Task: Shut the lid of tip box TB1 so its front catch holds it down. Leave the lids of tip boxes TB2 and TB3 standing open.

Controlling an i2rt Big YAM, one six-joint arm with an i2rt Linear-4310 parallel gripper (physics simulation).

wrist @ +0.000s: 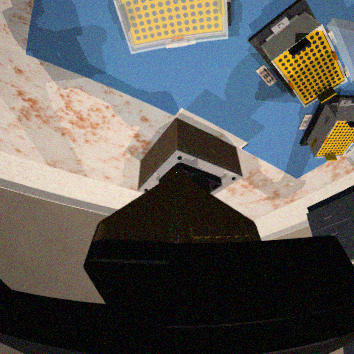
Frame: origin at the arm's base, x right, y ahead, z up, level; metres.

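Seen in the pictures: gripper, fingertip midpoint: (176, 176).
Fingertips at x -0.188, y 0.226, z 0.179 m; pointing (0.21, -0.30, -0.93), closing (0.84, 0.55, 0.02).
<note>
Pixels of each thing's top centre, then the offset from my fingertips to it. "spot": a spot on its surface instead. Level surfaces: height alone.
- large tip box, middle of its top: (173, 20) dx -0.016, dy +0.026, dz -0.189 m
- clear lid, surface spot: (219, 33) spot: dx +0.037, dy +0.043, dz -0.189 m
- pale front tab, middle of its top: (178, 43) dx +0.008, dy +0.000, dz -0.202 m
- Tip box TB3, middle of its top: (316, 75) dx +0.192, dy +0.089, dz -0.192 m
- blue mat, its level: dz -0.266 m
- marbled table, its level: dz -0.269 m
- translucent panel, surface spot: (344, 42) spot: dx +0.185, dy +0.150, dz -0.201 m
The large tip box (175, 20), taken as TB1, is cut off by the top edge of the wrist view; its label does not show. A clear lid (219, 33) lies over its yellow rack; whether it is latched is too unclear to tell. A pale front tab (180, 44) shows at the near rim. Tip box TB3 (310, 67) is at the upper right, its yellow rack uncovered. Another tip box (336, 139), probably TB2, is below it at the right edge, its rack also uncovered; its label is unreadable. My gripper (176, 176) is shut and empty, apart from all the boxes.
The boxes stand on a blue mat (150, 75) on a marbled table (65, 117). A brown block (200, 137) with a pale, screwed rim is just behind the fingertips in the picture. A dark object (332, 212) is at the lower right. A translucent panel (344, 42) shows beside TB3.
</note>
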